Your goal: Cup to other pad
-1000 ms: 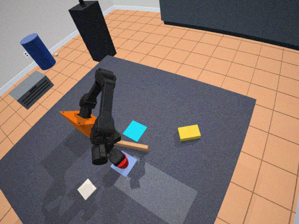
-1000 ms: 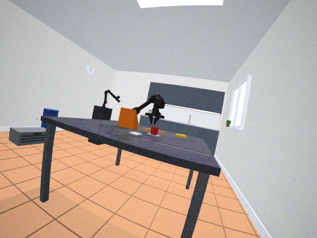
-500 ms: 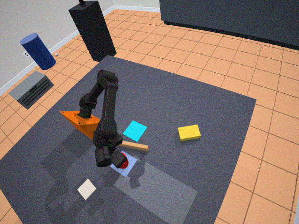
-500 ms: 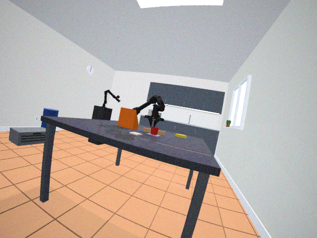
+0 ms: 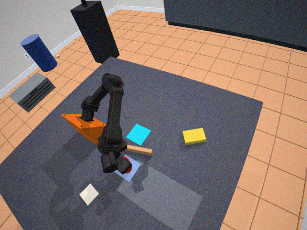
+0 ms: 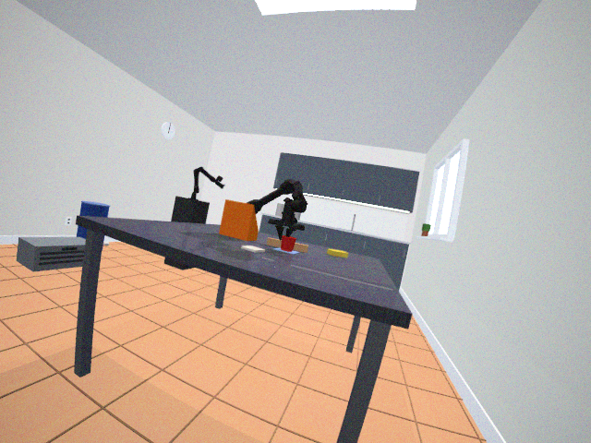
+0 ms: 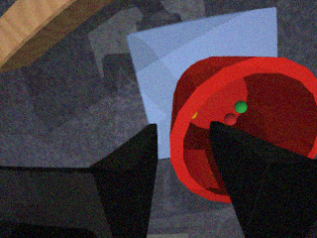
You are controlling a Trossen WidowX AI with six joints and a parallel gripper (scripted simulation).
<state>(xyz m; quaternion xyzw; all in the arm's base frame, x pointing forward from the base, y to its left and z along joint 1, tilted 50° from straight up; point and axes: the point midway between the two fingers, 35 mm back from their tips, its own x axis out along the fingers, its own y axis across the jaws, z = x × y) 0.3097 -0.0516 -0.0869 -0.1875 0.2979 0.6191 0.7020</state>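
Now: gripper tip 3 cm short of the red cup and 1 cm above it. The rest, counted from my gripper tip: wooden bar (10 cm to the left, 4 cm below); pale blue pad (3 cm ahead, 6 cm below); cyan pad (3 cm behind, 20 cm to the left, 6 cm below).
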